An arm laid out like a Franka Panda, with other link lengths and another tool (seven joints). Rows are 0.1 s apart.
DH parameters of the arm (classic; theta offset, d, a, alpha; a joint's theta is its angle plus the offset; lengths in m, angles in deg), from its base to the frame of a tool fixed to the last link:
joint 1: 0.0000 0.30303 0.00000 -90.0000
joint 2: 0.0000 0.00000 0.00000 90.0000
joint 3: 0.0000 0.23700 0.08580 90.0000
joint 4: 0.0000 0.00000 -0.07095 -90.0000
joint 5: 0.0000 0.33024 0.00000 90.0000
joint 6: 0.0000 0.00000 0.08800 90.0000
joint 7: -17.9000 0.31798 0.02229 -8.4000
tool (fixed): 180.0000 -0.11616 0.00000 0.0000
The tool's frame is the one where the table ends.
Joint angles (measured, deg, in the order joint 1, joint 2, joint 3, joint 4, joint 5, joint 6, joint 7), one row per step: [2.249 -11.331 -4.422 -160.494 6.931 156.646 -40.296]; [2.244 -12.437 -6.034 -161.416 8.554 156.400 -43.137]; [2.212 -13.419 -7.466 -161.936 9.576 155.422 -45.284]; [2.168 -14.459 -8.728 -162.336 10.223 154.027 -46.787]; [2.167 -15.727 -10.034 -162.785 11.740 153.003 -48.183]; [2.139 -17.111 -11.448 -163.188 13.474 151.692 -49.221]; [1.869 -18.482 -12.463 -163.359 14.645 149.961 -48.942]
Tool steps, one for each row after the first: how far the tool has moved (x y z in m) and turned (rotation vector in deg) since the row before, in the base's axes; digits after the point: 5 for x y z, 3 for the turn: [-0.00461 -0.00863 0.00156 0.910 -0.132 -0.127]; [-0.00447 -0.00689 0.00159 0.844 0.310 -0.062]; [-0.00471 -0.00520 0.00187 0.871 0.555 -0.149]; [-0.00281 -0.00487 0.00392 1.365 -0.037 -1.000]; [-0.00284 -0.00468 0.00450 1.745 0.052 -1.569]; [-0.00215 -0.00351 0.00512 1.694 0.390 -2.123]
